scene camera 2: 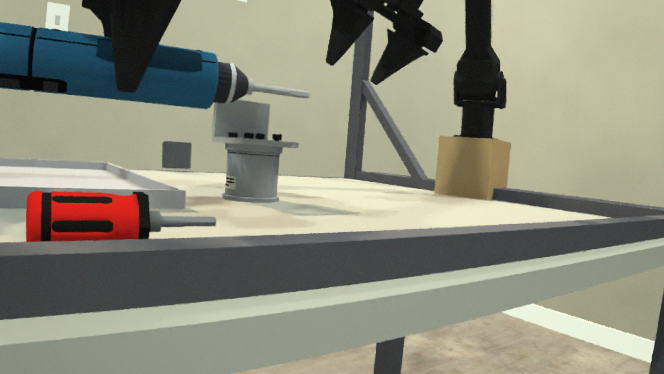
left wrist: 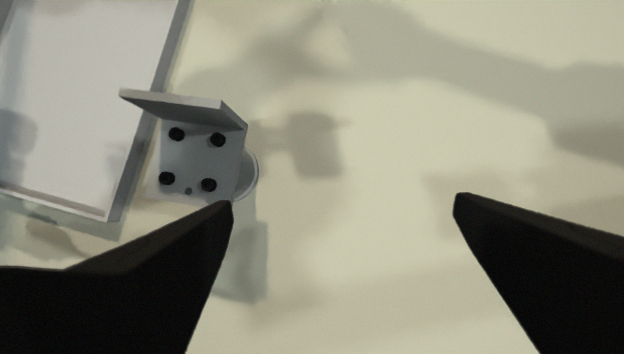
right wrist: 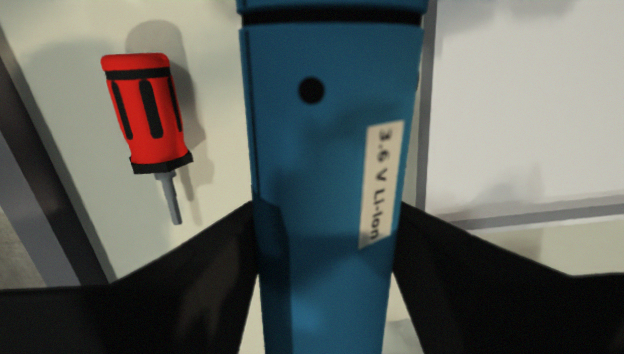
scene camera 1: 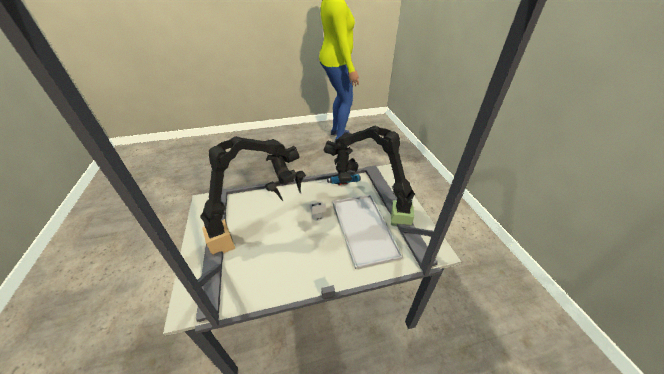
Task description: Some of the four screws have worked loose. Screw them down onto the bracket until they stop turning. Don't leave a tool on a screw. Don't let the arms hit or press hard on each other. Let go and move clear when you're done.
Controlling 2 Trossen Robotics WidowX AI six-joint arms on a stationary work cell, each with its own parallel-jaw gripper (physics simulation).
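Seen in the pictures: left gripper, fingertip midpoint: (scene camera 2: 352, 74) (left wrist: 341, 207) (scene camera 1: 291, 197); right gripper, fingertip midpoint: (scene camera 2: 123, 94) (right wrist: 321, 211); left arm's base, origin of the base link: (scene camera 1: 215, 230); right arm's base, origin of the base link: (scene camera 1: 403, 208).
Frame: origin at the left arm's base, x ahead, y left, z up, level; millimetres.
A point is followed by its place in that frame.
Note:
The grey bracket (scene camera 2: 242, 120) @(x 471, y -91, z -17 mm) (left wrist: 197, 157) @(x 473, y -64, z -38 mm) sits on a round grey stand; four black screws show on its flat plate. In scene camera 2 the rightmost screw (scene camera 2: 277, 137) @(x 465, y -37, z -34 mm) stands a little higher than the others. My right gripper (right wrist: 321, 211) @(x 678, y 28, z -18 mm) is shut on the blue electric screwdriver (scene camera 2: 165, 75) @(x 664, y 56, z -5 mm) (right wrist: 325, 150) @(x 710, y 18, z 19 mm), which is lifted above the table with its bit level, pointing right in scene camera 2. My left gripper (scene camera 1: 291, 195) @(x 364, y -19, z 52 mm) (scene camera 2: 352, 72) @(x 364, y -19, z 52 mm) (left wrist: 341, 207) @(x 364, y -19, z 52 mm) is open and empty, above the table near the bracket. A red screwdriver (scene camera 2: 90, 216) @(x 734, y 112, z -85 mm) (right wrist: 147, 112) @(x 730, y 93, z -77 mm) lies on the table.
A shallow grey-rimmed tray (scene camera 1: 346, 240) @(x 515, y -279, z -90 mm) (left wrist: 169, 50) @(x 539, y -198, z -97 mm) (right wrist: 425, 100) @(x 678, y -41, z -96 mm) lies beside the bracket stand. A dark frame rail (scene camera 2: 320, 260) @(x 678, y 208, z -92 mm) runs along the table edge near the red screwdriver. A small grey block (scene camera 1: 328, 291) @(x 308, y -476, z -49 mm) (scene camera 2: 176, 154) @(x 319, y -456, z -71 mm) is at the opposite edge. A person (scene camera 1: 337, 50) stands behind the table.

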